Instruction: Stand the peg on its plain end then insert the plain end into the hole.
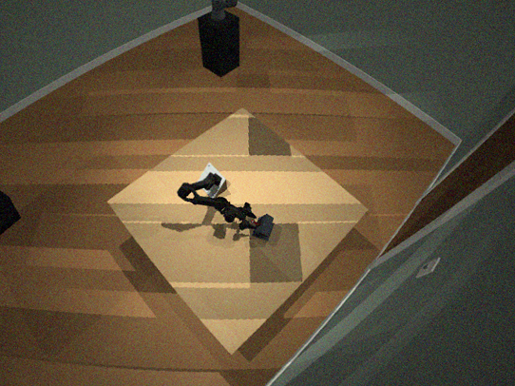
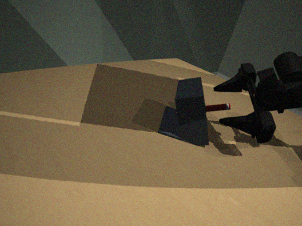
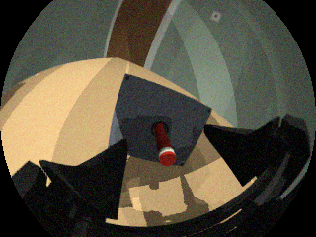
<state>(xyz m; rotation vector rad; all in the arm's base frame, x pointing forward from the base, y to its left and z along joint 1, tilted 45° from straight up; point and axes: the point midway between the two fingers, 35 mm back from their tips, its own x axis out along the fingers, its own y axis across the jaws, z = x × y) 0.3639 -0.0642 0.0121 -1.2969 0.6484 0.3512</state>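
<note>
Right now the red peg is 10 mm behind my gripper tip and 10 mm below it. The rest, counted from my gripper tip: sloped panel: 40 mm ahead, 20 mm to the left, 30 mm below.
</note>
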